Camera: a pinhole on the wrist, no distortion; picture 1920 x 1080 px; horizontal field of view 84.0 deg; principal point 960.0 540.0 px. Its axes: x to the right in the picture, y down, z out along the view. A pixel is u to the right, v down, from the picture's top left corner.
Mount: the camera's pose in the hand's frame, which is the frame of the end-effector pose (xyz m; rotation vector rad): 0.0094 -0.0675 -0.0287 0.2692 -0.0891 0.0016
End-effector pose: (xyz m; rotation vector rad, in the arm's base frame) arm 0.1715 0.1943 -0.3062 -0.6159 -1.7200 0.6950
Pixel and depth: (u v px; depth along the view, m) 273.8 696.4 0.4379
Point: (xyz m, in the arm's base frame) -0.1331 -0.1615 -0.5029
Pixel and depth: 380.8 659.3 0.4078
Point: -0.1209 -0.1201 -0.4479
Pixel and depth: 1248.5 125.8 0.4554
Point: -0.2307 -0.0383 -0.0581
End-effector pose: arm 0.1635 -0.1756 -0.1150 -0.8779 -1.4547 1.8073
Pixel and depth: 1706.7 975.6 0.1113
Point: 0.0445 -0.1566 -0.0541
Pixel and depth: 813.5 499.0 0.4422
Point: -0.0876 -0.4253 0.1531
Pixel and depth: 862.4 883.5 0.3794
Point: -0.0985 -0.4158 -0.0011
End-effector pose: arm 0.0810 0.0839 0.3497 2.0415 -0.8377 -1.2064
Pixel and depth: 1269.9 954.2 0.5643
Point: -0.3986 -0.1135 0.0520
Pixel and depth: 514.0 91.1 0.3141
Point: -0.1213 0.3239 0.1237
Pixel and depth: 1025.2 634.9 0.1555
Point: -0.0098 0.1149 0.2248
